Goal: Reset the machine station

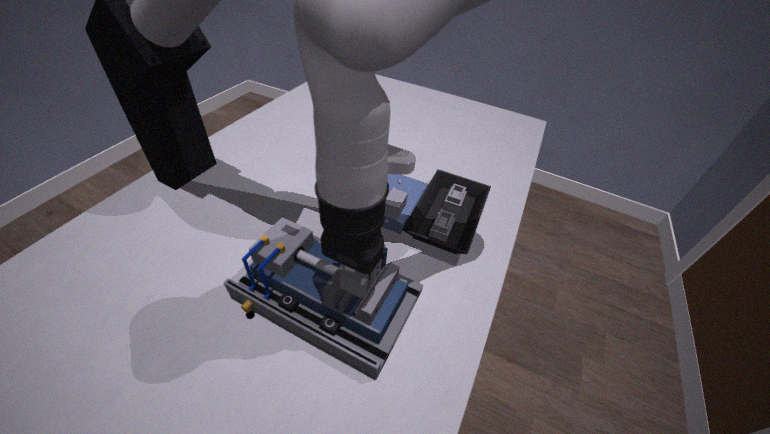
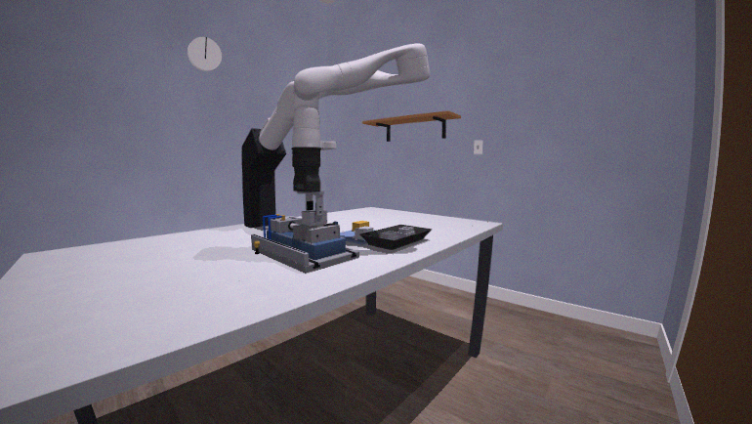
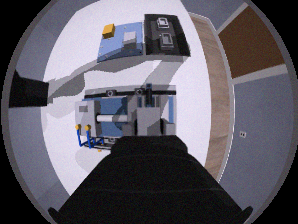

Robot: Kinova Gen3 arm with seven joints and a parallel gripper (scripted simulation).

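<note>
Now: hand 3 cm short of the fixed jaw and 7 cm above it. Also, from my hand: black outfeed tray: 11 cm ahead, 29 cm to the left, 14 cm below; then vise: 7 cm behind, 2 cm to the left, 11 cm below; then gray aluminum blank: 2 cm behind, 27 cm to the left, 12 cm below.
</note>
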